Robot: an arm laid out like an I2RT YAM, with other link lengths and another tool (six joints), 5 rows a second.
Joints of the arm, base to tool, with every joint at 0 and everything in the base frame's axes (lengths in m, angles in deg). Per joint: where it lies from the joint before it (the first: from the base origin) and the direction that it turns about. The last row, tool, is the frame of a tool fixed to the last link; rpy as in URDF.
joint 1: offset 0.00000 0.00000 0.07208 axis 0 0 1
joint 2: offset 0.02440 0.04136 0.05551 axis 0 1 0
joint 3: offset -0.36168 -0.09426 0.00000 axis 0 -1 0
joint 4: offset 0.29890 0.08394 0.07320 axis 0 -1 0
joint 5: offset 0.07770 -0.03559 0.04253 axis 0 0 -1
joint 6: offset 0.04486 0.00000 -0.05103 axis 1 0 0
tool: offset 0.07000 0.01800 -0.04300 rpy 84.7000 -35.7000 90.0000
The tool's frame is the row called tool.
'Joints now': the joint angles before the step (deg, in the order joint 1, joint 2, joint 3, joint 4, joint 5, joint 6). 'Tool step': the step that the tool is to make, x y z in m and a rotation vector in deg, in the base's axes. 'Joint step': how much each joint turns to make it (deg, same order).
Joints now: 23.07 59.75 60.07 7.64 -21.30 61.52
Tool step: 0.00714 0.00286 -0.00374 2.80 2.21 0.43
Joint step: -0.07 1.02 -1.11 2.55 0.00 3.73
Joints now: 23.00 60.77 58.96 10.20 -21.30 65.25
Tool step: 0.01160 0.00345 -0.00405 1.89 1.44 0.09
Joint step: -0.24 1.75 -0.57 2.63 0.02 2.49
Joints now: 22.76 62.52 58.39 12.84 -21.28 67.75
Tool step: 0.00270 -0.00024 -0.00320 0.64 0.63 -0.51
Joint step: -0.06 0.15 -0.66 0.77 0.57 0.81
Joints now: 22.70 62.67 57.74 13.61 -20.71 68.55
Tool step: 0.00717 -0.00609 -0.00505 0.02 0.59 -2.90
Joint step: -0.87 -0.08 -0.75 0.11 2.04 -0.06
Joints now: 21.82 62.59 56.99 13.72 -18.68 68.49
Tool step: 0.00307 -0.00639 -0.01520 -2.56 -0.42 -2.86
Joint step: -0.69 -0.79 -2.01 -0.22 1.82 -2.93
